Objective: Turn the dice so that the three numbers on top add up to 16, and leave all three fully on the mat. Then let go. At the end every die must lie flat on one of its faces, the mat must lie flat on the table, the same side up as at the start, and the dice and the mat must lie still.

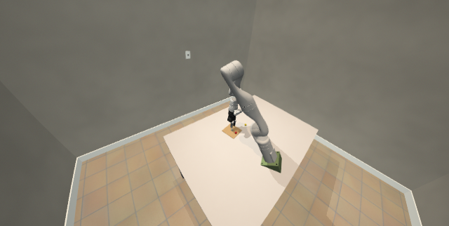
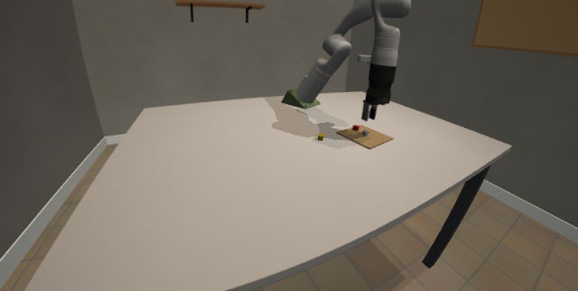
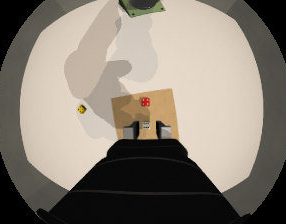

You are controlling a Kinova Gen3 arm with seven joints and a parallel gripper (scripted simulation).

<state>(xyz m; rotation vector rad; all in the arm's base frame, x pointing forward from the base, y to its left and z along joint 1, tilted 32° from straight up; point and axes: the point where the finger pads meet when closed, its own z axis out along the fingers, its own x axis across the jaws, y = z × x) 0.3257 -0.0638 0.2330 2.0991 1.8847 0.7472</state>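
My gripper is now 16 cm to the left of the yellow die, 7 cm above it and 4 cm past it. The rest, counted from my hand: white die: 6 cm below; tan mat: 7 cm below; red die: 6 cm below, 5 cm behind.
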